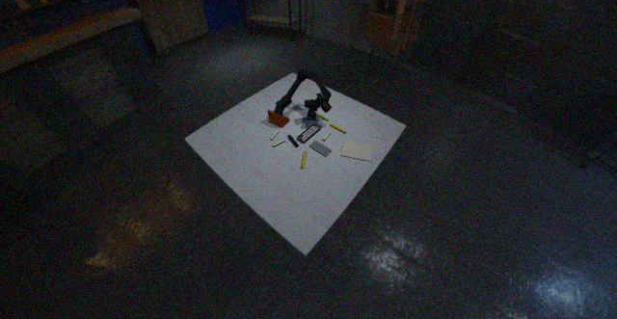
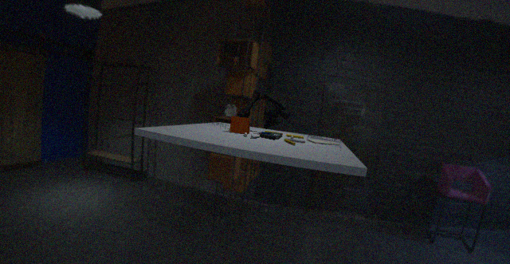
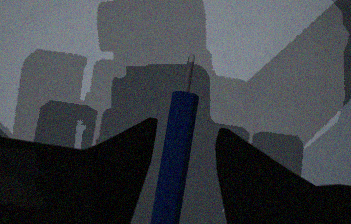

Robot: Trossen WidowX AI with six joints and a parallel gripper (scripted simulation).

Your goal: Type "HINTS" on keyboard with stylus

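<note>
Now: the blue stylus 10 mm behind my gripper tip, 10 mm to the right of it and 40 mm below it. Round my gripper tip: grey slab (270 mm ahead, 170 mm to the right, 40 mm below); then grey stylus tip (40 mm behind, 30 mm to the right, 40 mm below); then dark stick (90 mm ahead, 250 mm to the right, 30 mm below).
</note>
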